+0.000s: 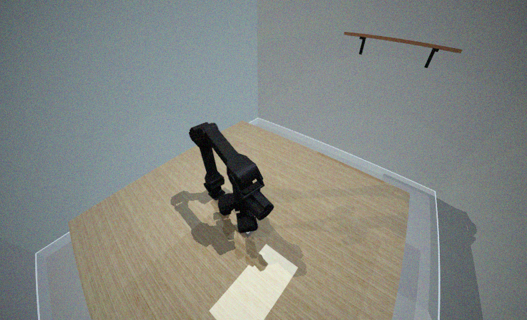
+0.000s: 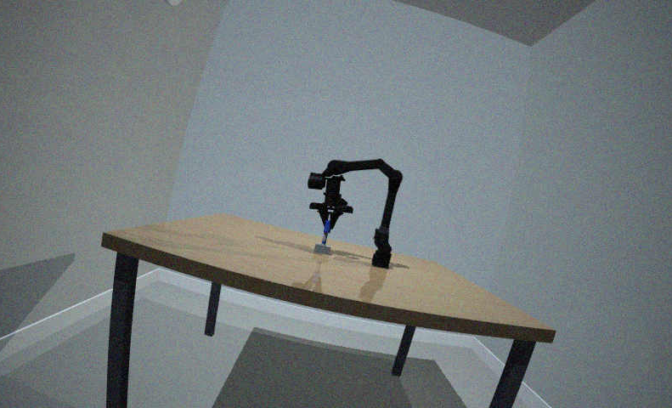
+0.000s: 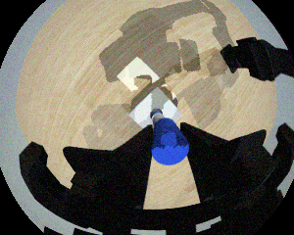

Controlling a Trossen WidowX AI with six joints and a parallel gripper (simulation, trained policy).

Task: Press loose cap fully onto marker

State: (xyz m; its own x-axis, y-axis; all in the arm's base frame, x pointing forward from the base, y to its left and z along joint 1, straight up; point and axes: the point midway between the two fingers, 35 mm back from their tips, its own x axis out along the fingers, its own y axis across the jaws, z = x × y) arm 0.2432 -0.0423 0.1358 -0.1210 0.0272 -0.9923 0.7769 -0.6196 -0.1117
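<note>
Right now my gripper tip is 10 mm short of the marker and 30 mm above it. Round my gripper tip: holder block (10 mm ahead, 90 mm below); then blue cap (10 mm above).
</note>
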